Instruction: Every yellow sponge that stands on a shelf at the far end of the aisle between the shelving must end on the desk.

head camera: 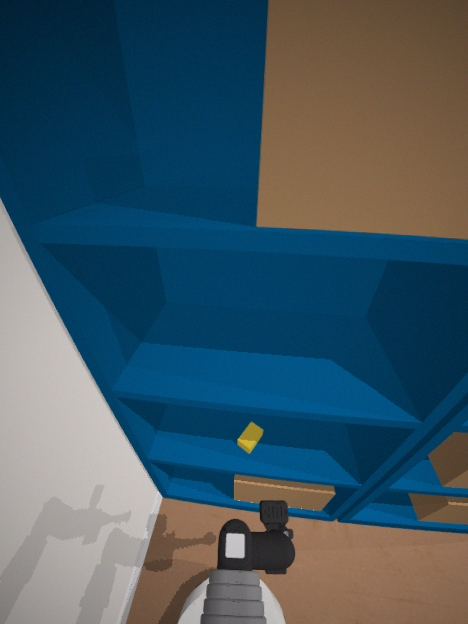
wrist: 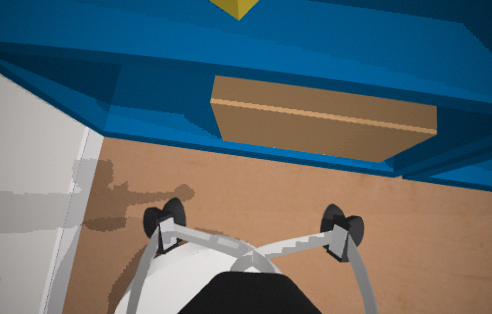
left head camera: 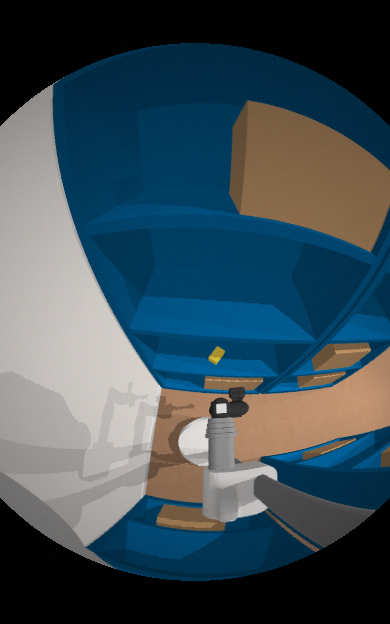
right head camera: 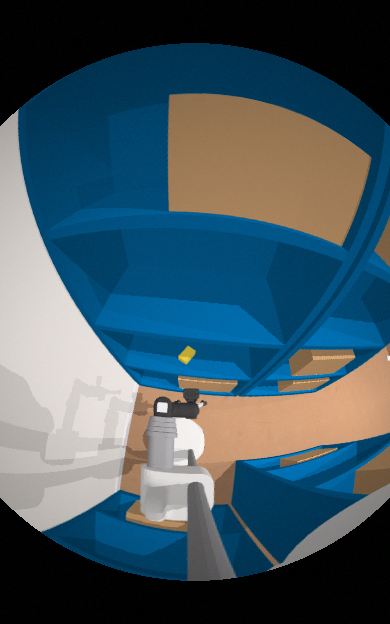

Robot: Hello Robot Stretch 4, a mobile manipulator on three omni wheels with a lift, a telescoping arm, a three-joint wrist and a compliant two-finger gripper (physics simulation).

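Frame: origin at the robot's base, x ahead, y left, z up, level; metres.
Seen in the pictures: gripper, fingertip midpoint: (wrist: 252,219); robot's base, link origin: (left head camera: 204,440) (right head camera: 178,439).
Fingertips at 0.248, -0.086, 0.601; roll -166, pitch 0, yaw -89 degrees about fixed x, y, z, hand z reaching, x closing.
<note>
Offsets run from my fingertips to a thing's top centre, as dx, dy, dz. Level surfaces: height alone.
A yellow sponge {+0.324, +0.029, -0.050} (head camera: 250,437) (left head camera: 216,355) (right head camera: 187,355) (wrist: 237,7) rests on a low blue shelf {dz -0.095} (head camera: 302,458) (left head camera: 250,366) (right head camera: 220,367) (wrist: 150,37), near its front; in the wrist view a corner of the sponge shows at the top edge. My gripper (wrist: 252,219) is open with nothing between its fingers. It points down over the wood floor in front of the shelving, apart from the sponge. In the head views the wrist hides the fingers. The desk does not show in these views.
A flat cardboard box {+0.345, -0.139, -0.282} (head camera: 284,492) (wrist: 320,120) lies in the compartment below the sponge. A large box {+0.343, -0.168, +1.090} (head camera: 362,120) (left head camera: 310,170) (right head camera: 260,155) stands on a high shelf. A pale wall (head camera: 40,378) (left head camera: 50,300) runs close on the left. More blue shelving (left head camera: 150,545) stands opposite.
</note>
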